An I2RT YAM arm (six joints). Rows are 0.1 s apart.
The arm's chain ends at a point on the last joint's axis. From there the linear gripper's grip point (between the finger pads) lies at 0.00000 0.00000 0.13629 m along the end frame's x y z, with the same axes.
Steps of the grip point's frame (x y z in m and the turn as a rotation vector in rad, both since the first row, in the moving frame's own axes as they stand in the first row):
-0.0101, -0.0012, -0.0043, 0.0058, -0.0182, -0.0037
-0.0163, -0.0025, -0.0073, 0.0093, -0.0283, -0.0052
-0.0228, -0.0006, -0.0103, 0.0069, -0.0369, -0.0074
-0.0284, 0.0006, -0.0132, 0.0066, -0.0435, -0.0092
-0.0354, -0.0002, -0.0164, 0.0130, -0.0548, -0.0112
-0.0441, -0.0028, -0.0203, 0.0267, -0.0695, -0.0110
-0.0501, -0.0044, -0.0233, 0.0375, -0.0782, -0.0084
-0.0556, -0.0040, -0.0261, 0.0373, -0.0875, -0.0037
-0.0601, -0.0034, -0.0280, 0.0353, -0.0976, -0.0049
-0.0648, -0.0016, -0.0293, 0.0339, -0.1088, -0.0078
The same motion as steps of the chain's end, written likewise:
-0.0076, -0.0004, -0.0043, 0.0058, -0.0182, -0.0037
-0.0124, -0.0012, -0.0072, 0.0093, -0.0283, -0.0052
-0.0178, 0.0003, -0.0102, 0.0069, -0.0369, -0.0074
-0.0225, 0.0015, -0.0131, 0.0066, -0.0435, -0.0092
-0.0279, 0.0015, -0.0162, 0.0130, -0.0548, -0.0112
-0.0346, 0.0008, -0.0199, 0.0267, -0.0695, -0.0110
-0.0394, 0.0007, -0.0228, 0.0375, -0.0782, -0.0084
-0.0437, 0.0011, -0.0255, 0.0373, -0.0875, -0.0037
-0.0468, 0.0014, -0.0273, 0.0353, -0.0976, -0.0049
-0.0500, 0.0030, -0.0284, 0.0339, -0.1088, -0.0078

